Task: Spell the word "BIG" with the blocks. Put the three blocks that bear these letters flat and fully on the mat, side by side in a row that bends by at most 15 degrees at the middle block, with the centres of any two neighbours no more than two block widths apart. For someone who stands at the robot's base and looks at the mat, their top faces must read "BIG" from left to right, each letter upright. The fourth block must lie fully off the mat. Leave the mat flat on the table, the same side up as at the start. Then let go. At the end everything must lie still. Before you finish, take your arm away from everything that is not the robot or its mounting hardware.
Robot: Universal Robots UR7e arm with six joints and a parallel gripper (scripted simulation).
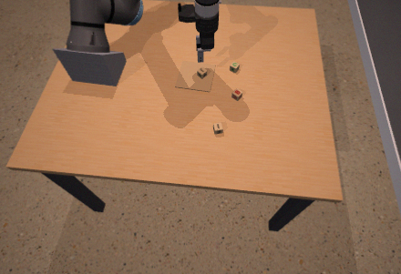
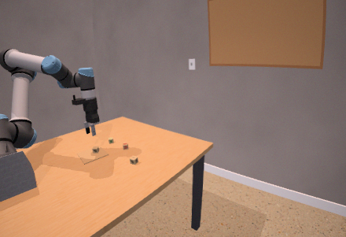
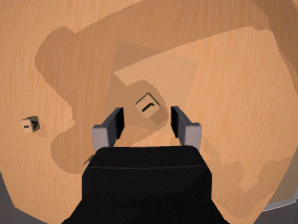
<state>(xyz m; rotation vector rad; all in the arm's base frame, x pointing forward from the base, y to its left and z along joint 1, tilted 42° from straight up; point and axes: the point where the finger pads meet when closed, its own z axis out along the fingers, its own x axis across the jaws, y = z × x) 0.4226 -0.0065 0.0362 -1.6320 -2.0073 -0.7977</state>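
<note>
Now: the tan mat 13 cm below my hand and 2 cm behind it. Also, from my hand: B block (15 cm ahead, 12 cm below, 9 cm to the right).
</note>
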